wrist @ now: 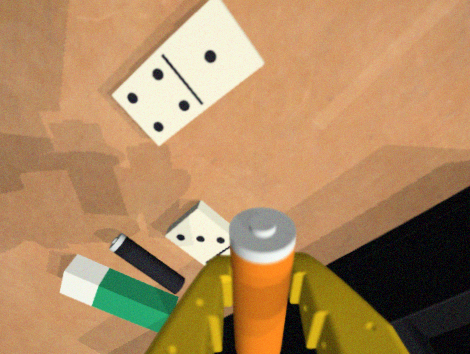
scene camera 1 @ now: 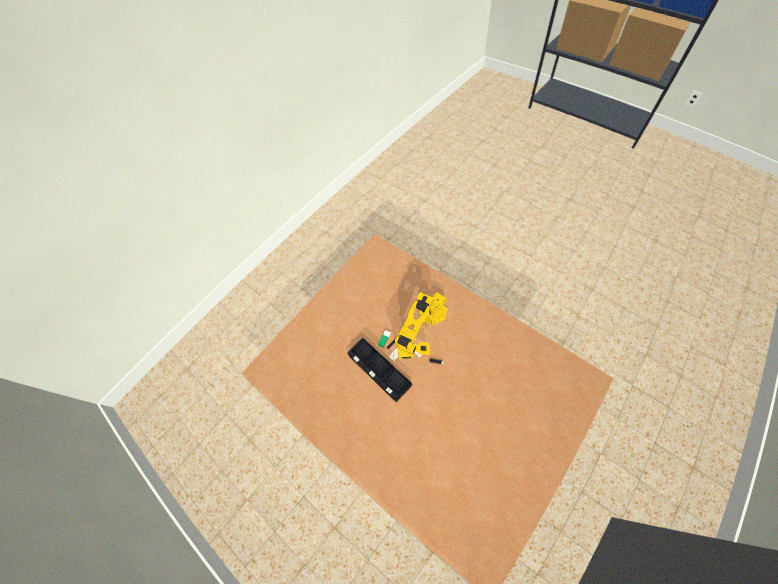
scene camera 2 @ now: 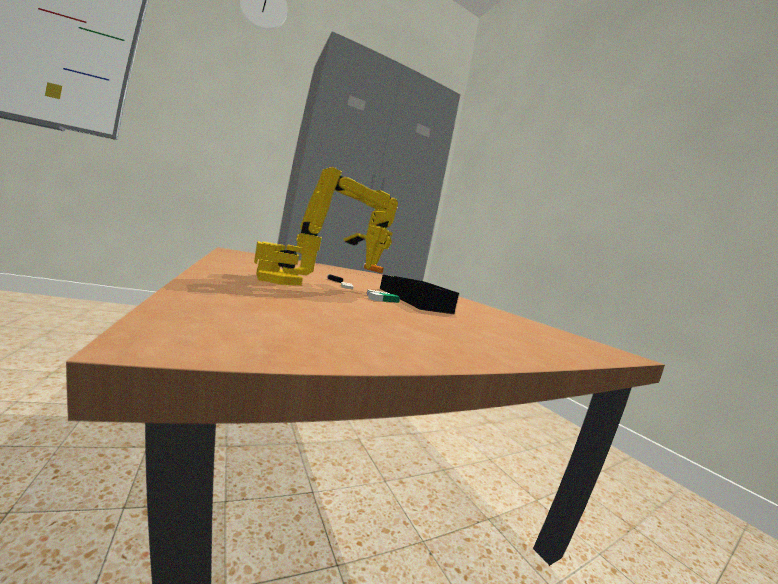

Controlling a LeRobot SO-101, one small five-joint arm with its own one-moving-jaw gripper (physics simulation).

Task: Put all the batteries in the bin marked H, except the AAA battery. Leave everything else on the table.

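Seen in the pictures: end effector, tool point: [wrist: 232,273] [scene camera 2: 368,267]; arm's base, origin of the base link: [scene camera 1: 430,315] [scene camera 2: 286,281].
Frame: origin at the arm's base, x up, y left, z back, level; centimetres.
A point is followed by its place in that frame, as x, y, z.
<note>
My gripper [scene camera 2: 373,264] [wrist: 261,261] @(5.7, 3.2, -18.8) is shut on an orange battery [scene camera 2: 375,269] @(5.5, 1.7, -20.1) [wrist: 263,300] @(6.4, 3.7, -19.4) with a silver end, its jaws pressing on both sides. It holds the battery above the table, beside the black bin block [scene camera 1: 380,382] @(3.9, 2.0, -33.2) [scene camera 2: 417,294] @(2.7, -11.7, -24.4) [wrist: 395,260] @(1.6, 4.7, -26.0). The block has three compartments with white labels, whose letters are too small to read. A thin black battery [scene camera 1: 391,344] @(1.0, -4.7, -18.9) [wrist: 150,264] @(0.8, -4.3, -18.7) lies on the table between the eraser and a domino. Another black battery [scene camera 1: 436,361] @(1.3, 13.0, -14.3) [scene camera 2: 334,277] @(1.0, 12.3, -13.8) lies farther from the bins. The arm hides the gripper's tips in scene camera 1.
A green and white eraser [scene camera 1: 383,340] @(1.3, -8.1, -19.6) [scene camera 2: 388,297] @(0.9, -9.5, -19.0) [wrist: 132,301] @(1.3, -7.2, -19.3) lies near the bins. A domino [scene camera 1: 394,355] @(0.7, -1.1, -21.6) [wrist: 200,237] @(0.7, -0.9, -19.5) is partly behind the left jaw in the wrist view. Another domino [scene camera 2: 346,285] @(0.7, 2.2, -13.9) [wrist: 187,72] @(0.7, 4.8, -14.8) lies on the table [scene camera 1: 465,440] @(0.0, 36.8, -30.8) [scene camera 2: 314,333] @(0.0, -35.0, 1.8).
</note>
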